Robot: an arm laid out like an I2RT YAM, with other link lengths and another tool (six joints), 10 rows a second.
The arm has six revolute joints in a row. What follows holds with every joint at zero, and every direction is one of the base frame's. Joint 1 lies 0.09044 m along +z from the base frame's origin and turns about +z. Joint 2 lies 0.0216 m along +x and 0.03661 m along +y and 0.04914 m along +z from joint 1 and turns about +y. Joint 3 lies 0.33 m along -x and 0.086 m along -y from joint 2 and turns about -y. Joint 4 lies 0.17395 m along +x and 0.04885 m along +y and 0.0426 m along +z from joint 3 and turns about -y. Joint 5 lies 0.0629 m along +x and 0.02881 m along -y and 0.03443 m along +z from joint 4 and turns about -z. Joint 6 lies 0.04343 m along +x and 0.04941 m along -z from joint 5 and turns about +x. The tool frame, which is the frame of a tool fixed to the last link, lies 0.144 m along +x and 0.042 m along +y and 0.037 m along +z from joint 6; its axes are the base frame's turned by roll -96.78, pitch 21.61 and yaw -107.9 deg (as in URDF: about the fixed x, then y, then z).
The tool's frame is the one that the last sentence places.
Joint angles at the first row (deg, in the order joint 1, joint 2, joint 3, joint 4, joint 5, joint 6):
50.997 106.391 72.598 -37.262 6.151 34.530
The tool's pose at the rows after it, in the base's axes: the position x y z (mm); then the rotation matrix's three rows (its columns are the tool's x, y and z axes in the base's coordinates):
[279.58 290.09 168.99], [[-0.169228 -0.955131 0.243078], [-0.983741 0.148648 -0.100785], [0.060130 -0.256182 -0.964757]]
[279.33 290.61 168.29], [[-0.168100 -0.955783 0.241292], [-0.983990 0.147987 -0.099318], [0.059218 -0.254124 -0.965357]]
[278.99 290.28 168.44], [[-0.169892 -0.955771 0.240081], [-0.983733 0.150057 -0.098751], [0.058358 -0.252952 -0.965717]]
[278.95 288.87 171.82], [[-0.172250 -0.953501 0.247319], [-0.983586 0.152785 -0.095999], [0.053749 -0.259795 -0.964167]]
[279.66 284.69 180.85], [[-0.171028 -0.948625 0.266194], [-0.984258 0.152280 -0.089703], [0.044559 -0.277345 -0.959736]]
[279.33 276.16 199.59], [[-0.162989 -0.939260 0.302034], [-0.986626 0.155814 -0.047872], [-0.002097 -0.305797 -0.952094]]
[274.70 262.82 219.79], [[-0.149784 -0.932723 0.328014], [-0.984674 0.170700 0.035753], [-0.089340 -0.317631 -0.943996]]
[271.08 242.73 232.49], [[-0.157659 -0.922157 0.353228], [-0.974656 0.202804 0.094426], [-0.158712 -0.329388 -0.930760]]
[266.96 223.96 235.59], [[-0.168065 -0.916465 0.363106], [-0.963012 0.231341 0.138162], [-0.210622 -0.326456 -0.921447]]
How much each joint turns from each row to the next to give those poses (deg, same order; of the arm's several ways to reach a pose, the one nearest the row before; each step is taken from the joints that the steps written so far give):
0.065 0.133 -0.175 0.147 -0.252 0.095
0.007 0.088 -0.088 0.161 -0.142 -0.006
0.006 -0.088 -0.088 -0.003 -0.044 0.136
-0.003 -0.602 -0.089 -0.091 0.246 0.031
-0.332 -1.459 0.131 -0.554 0.455 -0.654
-1.253 -3.658 -1.333 1.016 -0.556 -1.688
-2.752 -5.224 -3.867 3.440 -3.354 -2.203
-3.449 -4.911 -4.815 3.695 -2.829 -1.589
-3.746 -3.551 -4.974 3.736 -3.245 -1.494

